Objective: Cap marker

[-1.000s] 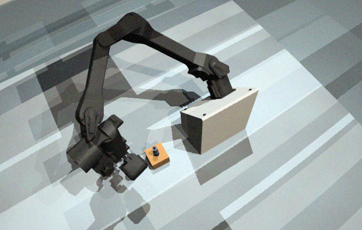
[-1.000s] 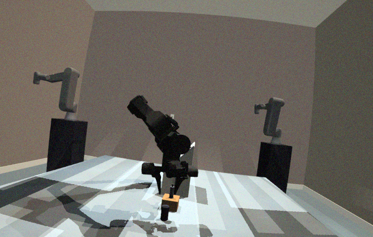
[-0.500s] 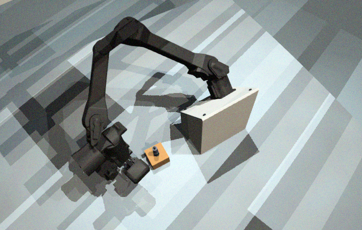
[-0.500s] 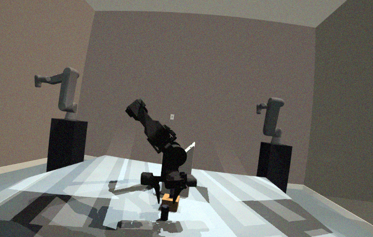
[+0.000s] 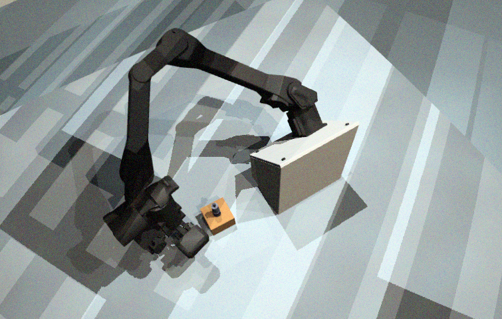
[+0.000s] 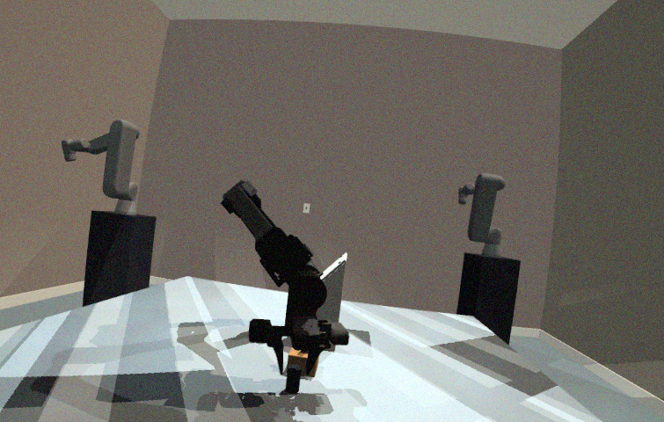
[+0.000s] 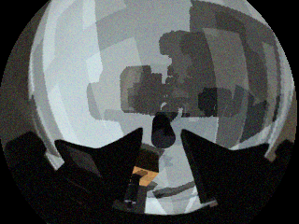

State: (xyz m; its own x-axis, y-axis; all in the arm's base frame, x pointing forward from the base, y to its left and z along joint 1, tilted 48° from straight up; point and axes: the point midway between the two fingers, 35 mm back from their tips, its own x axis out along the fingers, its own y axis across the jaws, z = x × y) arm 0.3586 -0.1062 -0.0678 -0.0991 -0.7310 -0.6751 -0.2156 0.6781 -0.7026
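The orange holder block is 100 mm behind my gripper tip, 20 mm to the left of it and 10 mm below it.
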